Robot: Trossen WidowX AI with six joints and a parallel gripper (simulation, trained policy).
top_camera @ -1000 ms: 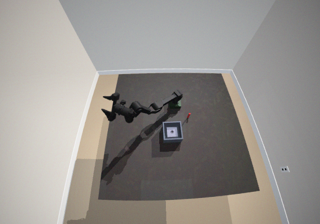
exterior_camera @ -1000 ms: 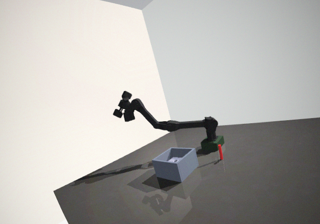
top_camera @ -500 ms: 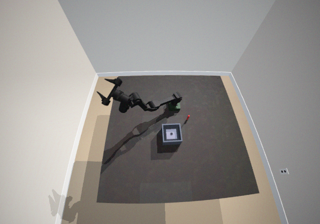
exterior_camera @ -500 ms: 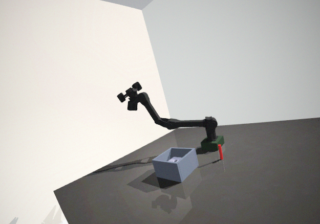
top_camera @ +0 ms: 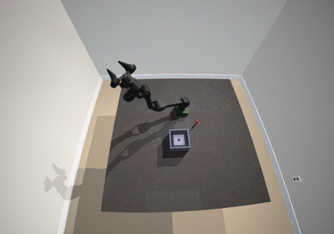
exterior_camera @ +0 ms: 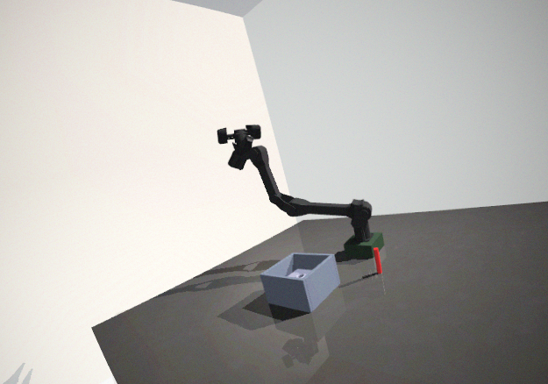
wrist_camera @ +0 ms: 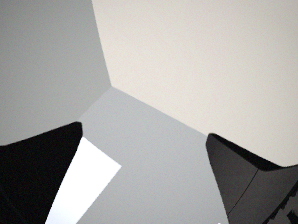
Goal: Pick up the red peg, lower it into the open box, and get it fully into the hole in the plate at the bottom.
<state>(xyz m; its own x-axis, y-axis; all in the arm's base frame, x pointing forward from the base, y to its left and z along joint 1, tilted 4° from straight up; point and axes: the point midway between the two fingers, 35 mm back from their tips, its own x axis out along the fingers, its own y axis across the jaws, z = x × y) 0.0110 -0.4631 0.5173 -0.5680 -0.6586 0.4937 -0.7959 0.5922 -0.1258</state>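
Right now my gripper tip is 150 mm short of the red peg, 570 mm to the right of it and 560 mm above it. Round my gripper tip: blue-grey box 290 mm ahead, 380 mm to the left, 580 mm below; then pale plate 290 mm ahead, 380 mm to the left, 560 mm below.
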